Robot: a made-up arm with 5 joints.
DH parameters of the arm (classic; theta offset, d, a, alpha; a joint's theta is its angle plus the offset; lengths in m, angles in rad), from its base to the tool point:
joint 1: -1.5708 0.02 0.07 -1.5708
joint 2: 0 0.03 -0.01 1.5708
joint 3: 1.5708 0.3 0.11 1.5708
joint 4: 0 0.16 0.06 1.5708
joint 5: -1.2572 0 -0.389 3.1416
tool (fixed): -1.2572 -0.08 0 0
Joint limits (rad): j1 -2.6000..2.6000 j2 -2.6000..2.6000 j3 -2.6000..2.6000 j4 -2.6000..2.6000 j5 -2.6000..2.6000
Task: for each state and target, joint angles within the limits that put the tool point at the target. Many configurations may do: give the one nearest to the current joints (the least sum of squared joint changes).
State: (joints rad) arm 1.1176 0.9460 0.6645 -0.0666 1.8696
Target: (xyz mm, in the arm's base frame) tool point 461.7 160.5 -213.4
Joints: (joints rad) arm 1.6695 1.3735 0.9672 -0.4042 1.0237
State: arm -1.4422 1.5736 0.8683 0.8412 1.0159
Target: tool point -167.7 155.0 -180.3
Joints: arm -1.9361 1.5182 0.3565 0.2831 1.2476
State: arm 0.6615 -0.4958 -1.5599 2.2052 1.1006
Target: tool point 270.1 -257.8 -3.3
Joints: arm 0.9106 0.1205 -1.3424 1.8885 1.3167
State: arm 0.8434 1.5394 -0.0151 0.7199 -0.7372
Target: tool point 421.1 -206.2 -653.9
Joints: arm 0.6971 1.9222 -0.3441 1.1268 -1.1001
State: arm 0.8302 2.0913 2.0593 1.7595 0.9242
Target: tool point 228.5 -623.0 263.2
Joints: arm 0.1459 2.2980 2.5525 2.1239 0.0631
